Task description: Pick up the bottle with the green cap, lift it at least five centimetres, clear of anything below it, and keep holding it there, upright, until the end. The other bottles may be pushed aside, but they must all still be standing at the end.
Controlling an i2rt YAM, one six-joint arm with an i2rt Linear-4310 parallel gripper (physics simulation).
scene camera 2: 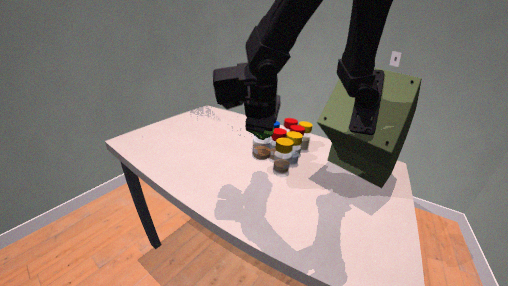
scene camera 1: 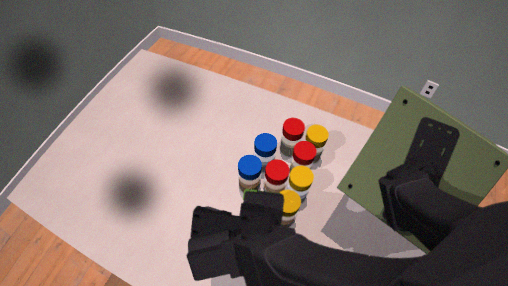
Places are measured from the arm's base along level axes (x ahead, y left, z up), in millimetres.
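Pixels of known places: gripper, between the fingertips: [scene camera 2: 263,130]; arm's base, origin of its link: [scene camera 2: 368,100] [scene camera 1: 420,175].
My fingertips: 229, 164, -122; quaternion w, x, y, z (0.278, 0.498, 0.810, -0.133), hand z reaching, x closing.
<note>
Ahead of a thing's pixels: the offset from my fingertips to its top centre, as dx, dy, dz. Level surfaces: height alone.
The green-capped bottle @(+0, +0, +22) [scene camera 1: 250,191] [scene camera 2: 262,141] is mostly hidden in scene camera 1, where a sliver of its cap shows. In scene camera 2 its clear body with brown contents looks upright, at most slightly above the table @(dz -151) [scene camera 1: 100,125] [scene camera 2: 170,145]. My gripper [scene camera 1: 261,200] [scene camera 2: 261,129] is over it, shut on its cap; the fingers hide most of the cap. The two blue-capped bottles @(+87, -99, -46) [scene camera 1: 249,167], three red-capped bottles @(+29, -123, -46) [scene camera 1: 276,172] [scene camera 2: 279,134] and three yellow-capped bottles @(-25, -140, -46) [scene camera 1: 301,178] @(-31, -71, -46) [scene camera 2: 284,146] stand upright, close beside and behind it.
A large green block [scene camera 1: 380,145] [scene camera 2: 395,120] carries the arm's base plate, right of the bottles. The arm's dark links cover the lower right in scene camera 1. The nearest yellow-capped bottle is right beside my gripper. Blurred dark spots lie over scene camera 1.
</note>
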